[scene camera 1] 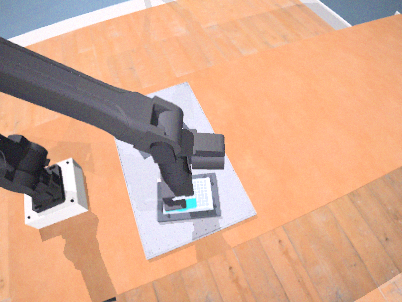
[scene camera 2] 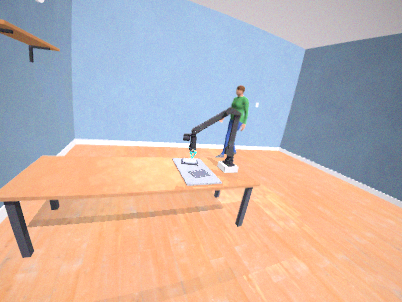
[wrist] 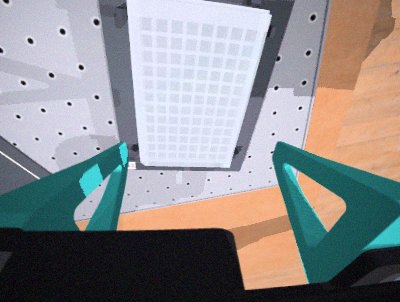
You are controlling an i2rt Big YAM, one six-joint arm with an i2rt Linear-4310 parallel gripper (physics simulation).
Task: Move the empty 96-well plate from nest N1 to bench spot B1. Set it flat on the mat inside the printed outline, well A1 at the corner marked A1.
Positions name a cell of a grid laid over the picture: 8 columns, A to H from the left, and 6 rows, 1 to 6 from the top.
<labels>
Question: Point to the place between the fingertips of my gripper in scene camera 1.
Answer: D4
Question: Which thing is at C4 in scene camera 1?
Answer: A grey dotted mat.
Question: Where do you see a white well plate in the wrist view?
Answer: D2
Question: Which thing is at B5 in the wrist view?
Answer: My gripper.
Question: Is my gripper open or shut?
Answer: Open.
</labels>
